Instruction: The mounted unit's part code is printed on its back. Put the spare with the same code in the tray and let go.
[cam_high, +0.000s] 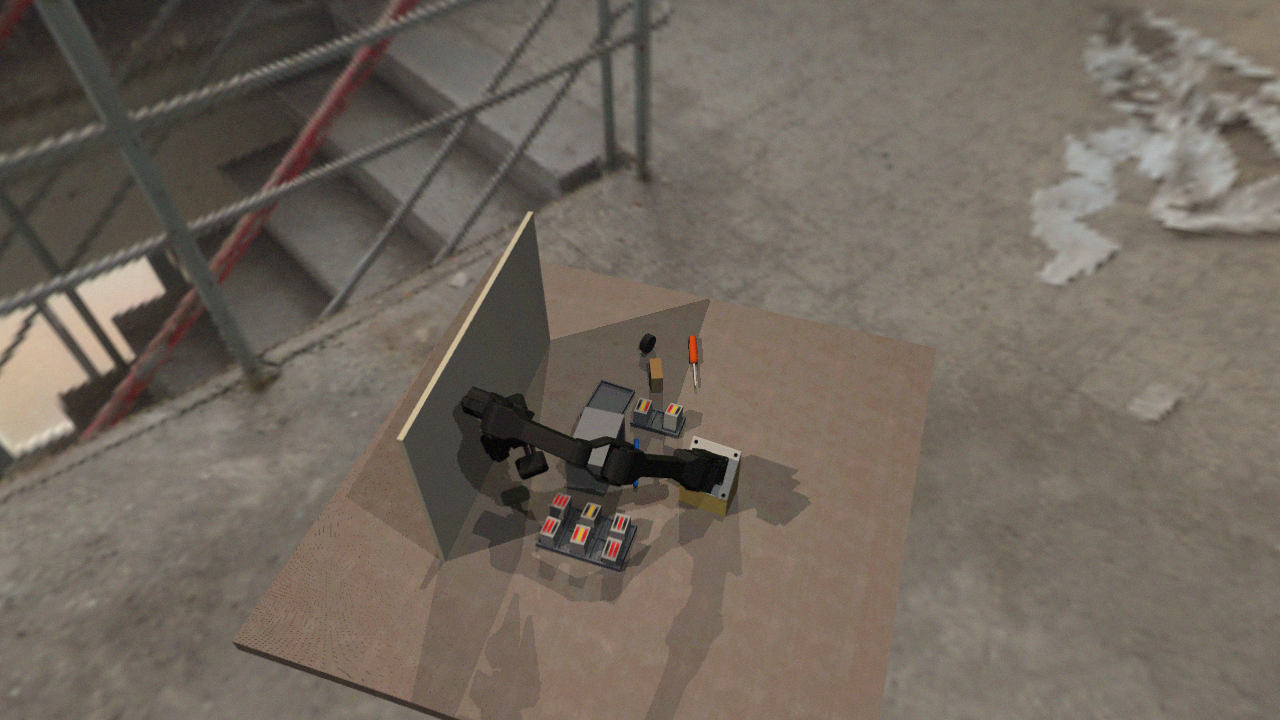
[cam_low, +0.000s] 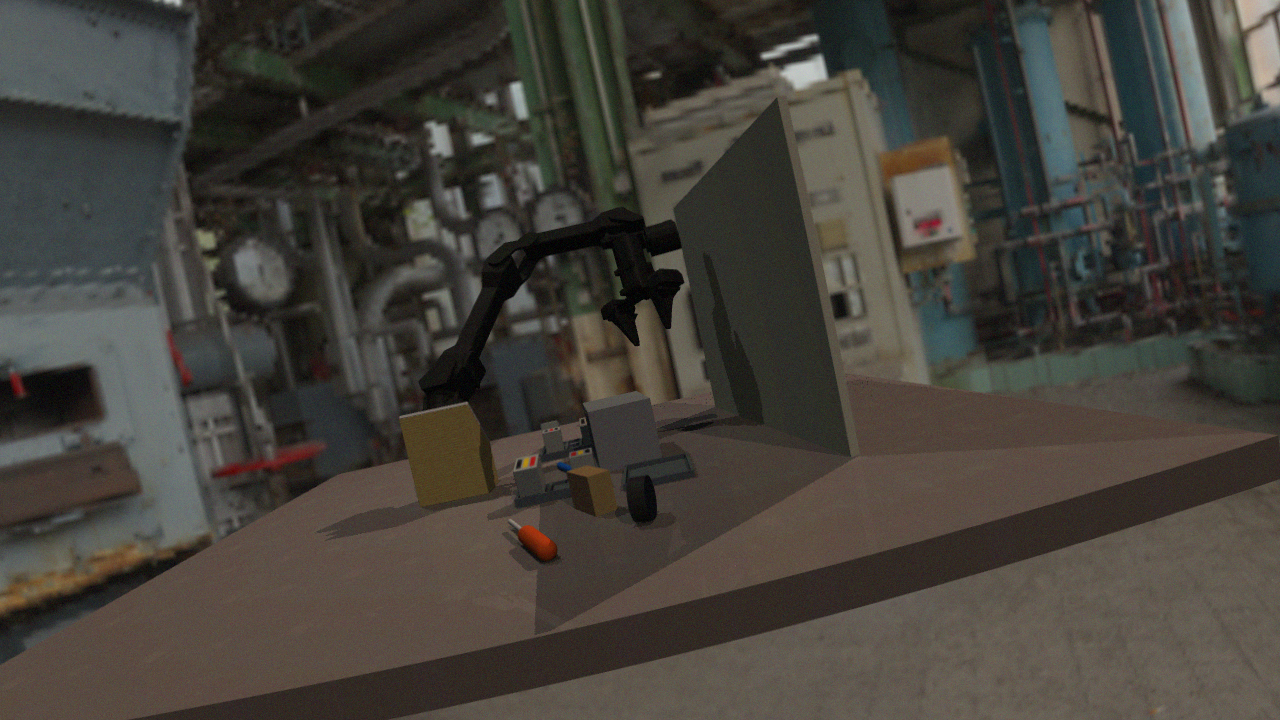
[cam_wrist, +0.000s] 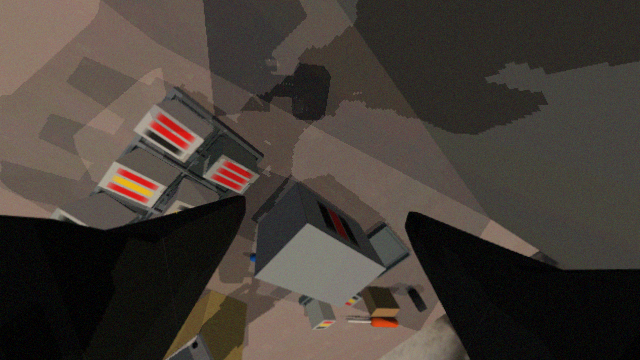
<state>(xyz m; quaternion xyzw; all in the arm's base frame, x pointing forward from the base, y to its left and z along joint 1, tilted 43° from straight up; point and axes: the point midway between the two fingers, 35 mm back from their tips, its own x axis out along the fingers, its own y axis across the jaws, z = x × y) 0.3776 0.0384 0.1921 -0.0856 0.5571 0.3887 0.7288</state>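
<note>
My gripper tip is now 230 mm past the grey spare, 20 mm to the right of it and 140 mm above it. Also, from my gripper tip: tall dark panel 160 mm ahead, 120 mm to the right, 40 mm above; blue pen 180 mm behind, 170 mm to the right, 180 mm below; flat grey tray 50 mm behind, 320 mm to the right, 180 mm below.
</note>
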